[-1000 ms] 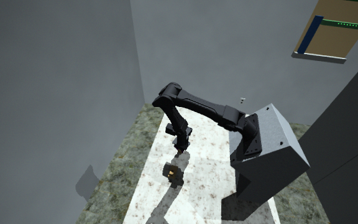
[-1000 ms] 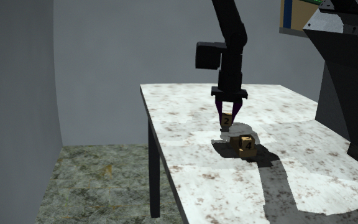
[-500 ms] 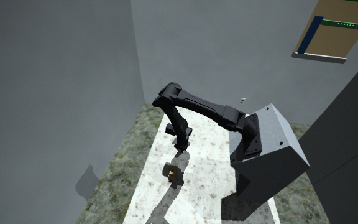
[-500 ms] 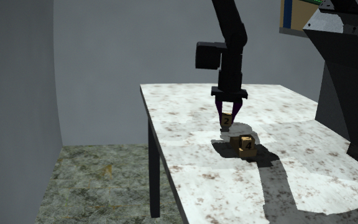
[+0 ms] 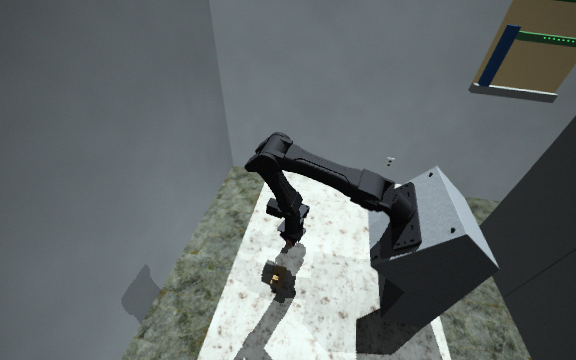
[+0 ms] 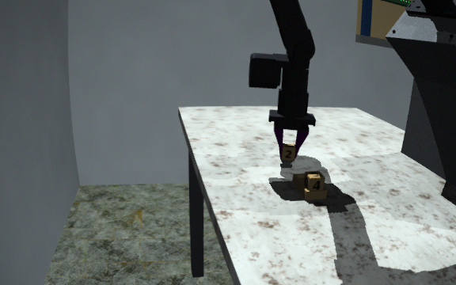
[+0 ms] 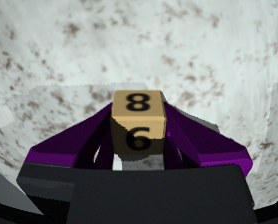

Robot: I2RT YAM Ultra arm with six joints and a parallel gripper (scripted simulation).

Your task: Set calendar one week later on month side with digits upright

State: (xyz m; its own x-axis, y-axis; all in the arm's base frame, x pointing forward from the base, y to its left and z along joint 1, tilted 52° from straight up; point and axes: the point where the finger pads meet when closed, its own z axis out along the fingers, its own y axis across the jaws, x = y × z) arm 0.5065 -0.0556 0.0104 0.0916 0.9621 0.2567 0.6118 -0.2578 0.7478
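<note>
Now: hand right at the wooden digit cube.
</note>
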